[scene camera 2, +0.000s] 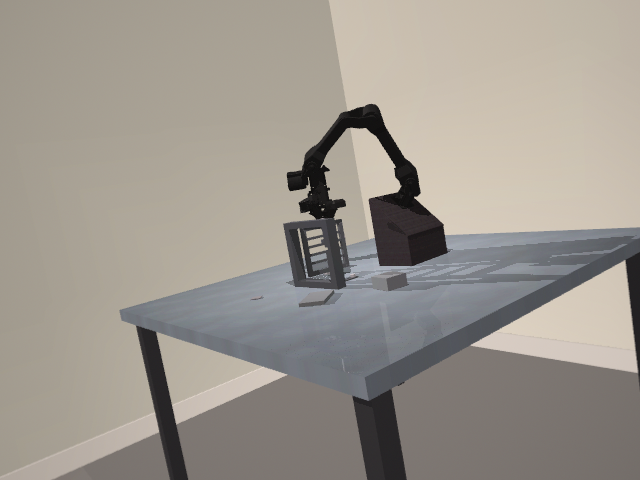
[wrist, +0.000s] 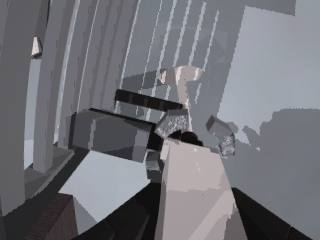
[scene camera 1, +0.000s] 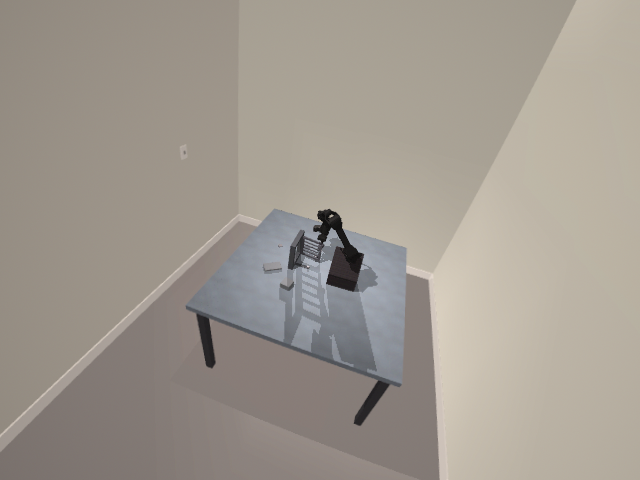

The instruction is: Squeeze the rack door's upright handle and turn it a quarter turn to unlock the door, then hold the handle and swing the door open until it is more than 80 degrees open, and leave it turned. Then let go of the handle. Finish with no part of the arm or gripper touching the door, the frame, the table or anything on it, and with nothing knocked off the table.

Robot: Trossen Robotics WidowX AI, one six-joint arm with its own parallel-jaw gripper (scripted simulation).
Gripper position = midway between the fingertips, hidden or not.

Note:
I see my gripper (scene camera 2: 326, 230) and a rack frame (scene camera 2: 328, 226).
My gripper also shows in the wrist view (wrist: 192, 196). The rack frame shows as well in the wrist view (wrist: 37, 50).

